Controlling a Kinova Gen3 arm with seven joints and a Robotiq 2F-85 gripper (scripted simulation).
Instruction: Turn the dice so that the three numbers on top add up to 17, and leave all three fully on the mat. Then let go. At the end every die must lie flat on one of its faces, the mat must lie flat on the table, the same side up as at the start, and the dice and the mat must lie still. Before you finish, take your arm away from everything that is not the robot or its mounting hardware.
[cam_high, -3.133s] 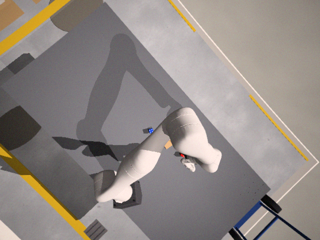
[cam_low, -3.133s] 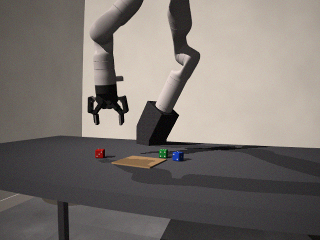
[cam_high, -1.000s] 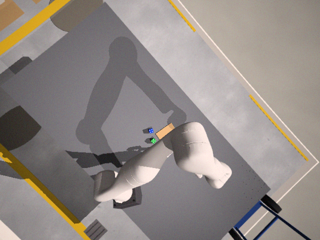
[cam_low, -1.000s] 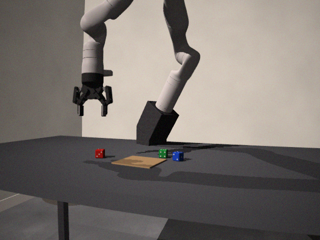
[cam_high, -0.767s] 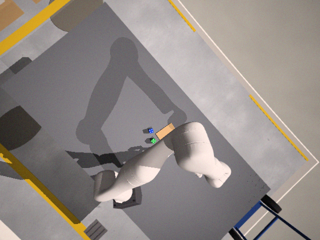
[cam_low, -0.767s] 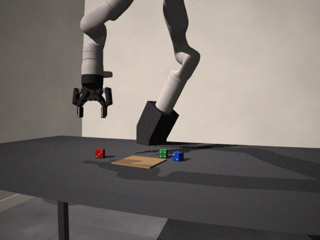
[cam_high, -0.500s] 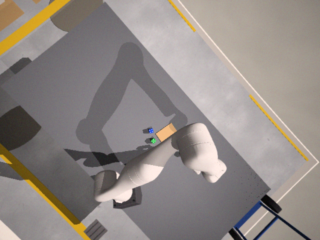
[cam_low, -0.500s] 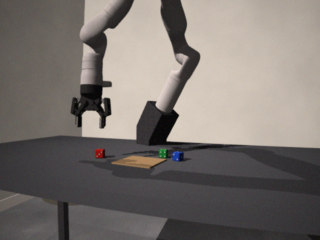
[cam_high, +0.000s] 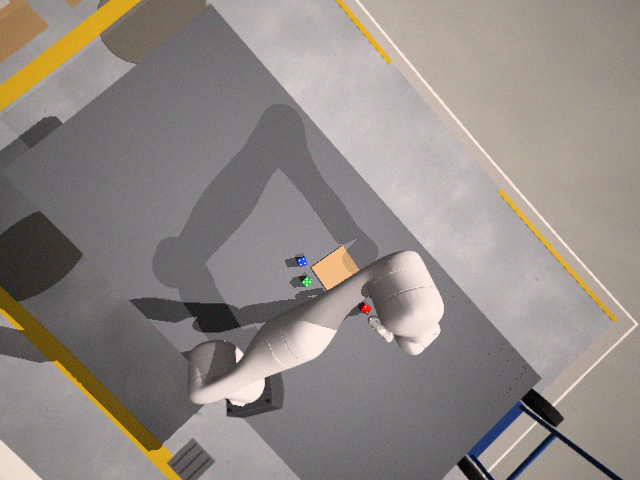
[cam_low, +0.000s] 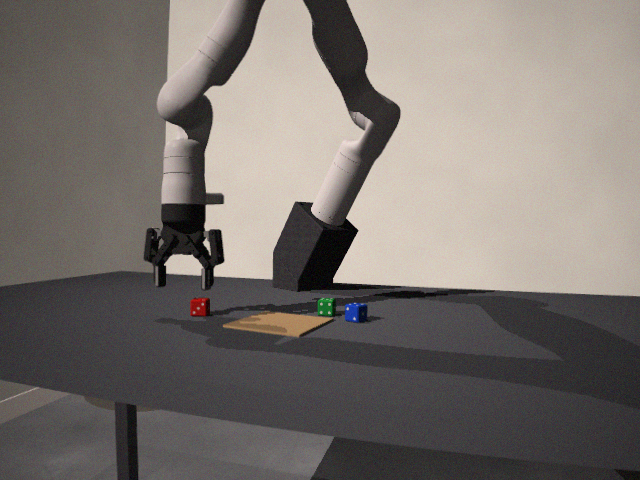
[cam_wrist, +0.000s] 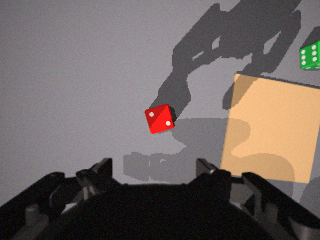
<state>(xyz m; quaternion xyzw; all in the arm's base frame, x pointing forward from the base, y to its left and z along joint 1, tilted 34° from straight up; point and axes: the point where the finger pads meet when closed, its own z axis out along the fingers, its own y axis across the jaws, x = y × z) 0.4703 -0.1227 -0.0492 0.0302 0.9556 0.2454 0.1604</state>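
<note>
The red die lies 50 mm below my hand and 50 mm behind it. From my hand the other things lie so: green die (220 mm to the left, 140 mm behind, 50 mm below); then tan mat (170 mm to the left, 60 mm below, 40 mm behind); then blue die (290 mm to the left, 110 mm behind, 50 mm below).
</note>
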